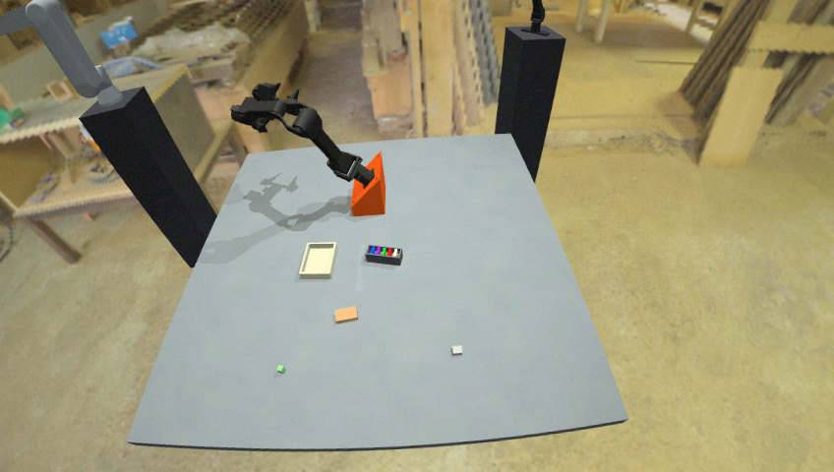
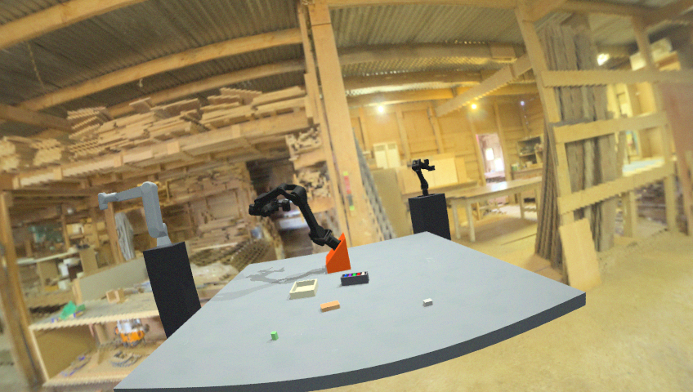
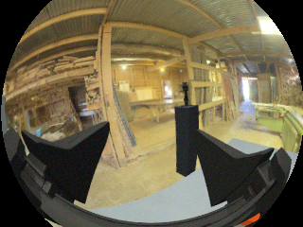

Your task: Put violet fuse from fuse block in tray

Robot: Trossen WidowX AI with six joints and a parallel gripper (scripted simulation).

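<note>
The violet fuse lies 53 cm ahead of my gripper tip, 38 cm below it and 23 cm to the left of it. The rest, counted from my gripper tip: small green cube: 87 cm ahead, 39 cm below, 7 cm to the right; orange flat block: 73 cm ahead, 40 cm below, 12 cm to the left; cream tray: 51 cm ahead, 40 cm below, 3 cm to the left.
</note>
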